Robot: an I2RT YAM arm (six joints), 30 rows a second.
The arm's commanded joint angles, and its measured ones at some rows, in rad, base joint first. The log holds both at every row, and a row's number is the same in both.
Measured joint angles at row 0: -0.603, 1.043, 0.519, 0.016, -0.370, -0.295
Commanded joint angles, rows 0 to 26: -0.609, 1.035, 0.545, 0.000, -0.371, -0.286; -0.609, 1.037, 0.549, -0.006, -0.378, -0.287; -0.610, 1.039, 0.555, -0.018, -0.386, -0.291; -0.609, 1.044, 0.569, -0.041, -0.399, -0.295; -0.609, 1.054, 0.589, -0.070, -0.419, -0.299; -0.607, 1.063, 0.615, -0.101, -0.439, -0.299; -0.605, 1.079, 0.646, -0.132, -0.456, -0.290; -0.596, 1.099, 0.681, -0.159, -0.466, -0.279; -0.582, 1.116, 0.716, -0.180, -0.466, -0.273; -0.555, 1.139, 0.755, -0.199, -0.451, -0.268; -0.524, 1.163, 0.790, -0.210, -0.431, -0.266; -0.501, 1.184, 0.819, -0.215, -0.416, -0.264; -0.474, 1.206, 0.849, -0.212, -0.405, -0.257; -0.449, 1.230, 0.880, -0.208, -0.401, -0.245; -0.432, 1.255, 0.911, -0.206, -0.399, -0.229; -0.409, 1.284, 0.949, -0.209, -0.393, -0.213; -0.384, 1.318, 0.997, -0.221, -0.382, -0.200; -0.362, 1.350, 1.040, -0.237, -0.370, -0.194; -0.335, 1.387, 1.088, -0.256, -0.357, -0.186; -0.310, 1.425, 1.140, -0.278, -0.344, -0.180; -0.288, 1.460, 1.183, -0.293, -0.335, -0.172; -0.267, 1.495, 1.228, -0.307, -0.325, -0.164; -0.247, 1.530, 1.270, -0.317, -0.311, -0.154; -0.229, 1.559, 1.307, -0.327, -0.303, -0.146; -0.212, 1.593, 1.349, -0.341, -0.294, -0.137; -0.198, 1.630, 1.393, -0.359, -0.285, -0.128; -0.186, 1.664, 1.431, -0.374, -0.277, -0.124
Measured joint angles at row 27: -0.220, 1.596, 1.350, -0.288, -0.318, -0.165
